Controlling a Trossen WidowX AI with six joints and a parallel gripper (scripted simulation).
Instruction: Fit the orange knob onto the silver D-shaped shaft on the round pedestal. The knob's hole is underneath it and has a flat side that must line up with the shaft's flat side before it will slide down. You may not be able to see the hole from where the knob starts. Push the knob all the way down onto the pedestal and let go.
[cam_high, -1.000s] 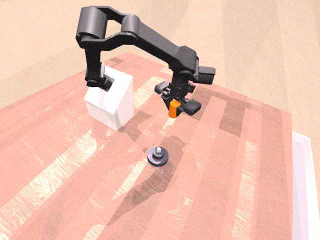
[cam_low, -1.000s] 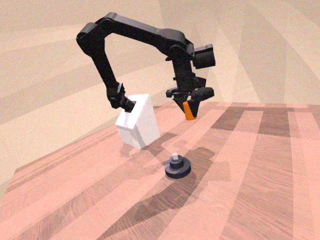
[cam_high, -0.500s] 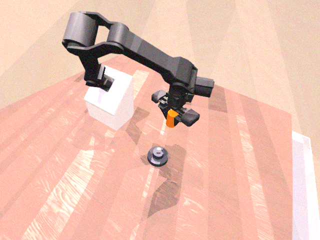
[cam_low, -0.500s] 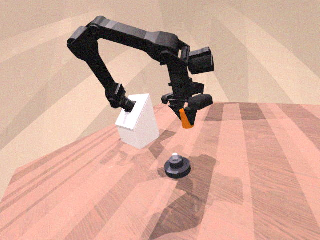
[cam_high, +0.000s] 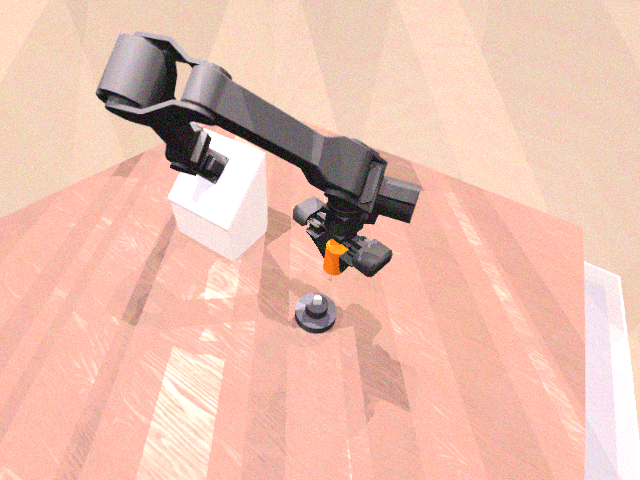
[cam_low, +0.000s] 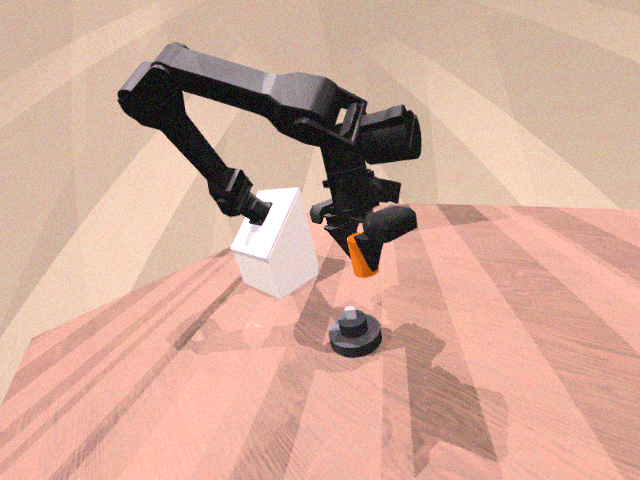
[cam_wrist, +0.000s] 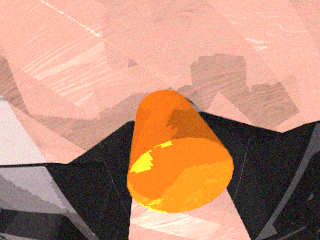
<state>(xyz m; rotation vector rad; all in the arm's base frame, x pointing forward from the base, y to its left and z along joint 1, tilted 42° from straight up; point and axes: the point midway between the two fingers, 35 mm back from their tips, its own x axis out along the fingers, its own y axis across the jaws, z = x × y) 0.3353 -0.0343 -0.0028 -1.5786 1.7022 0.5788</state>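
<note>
The round pedestal is 80 mm below my gripper tip and 50 mm to the right of it. From my gripper tip the other things lie so: orange knob: 30 mm above.
</note>
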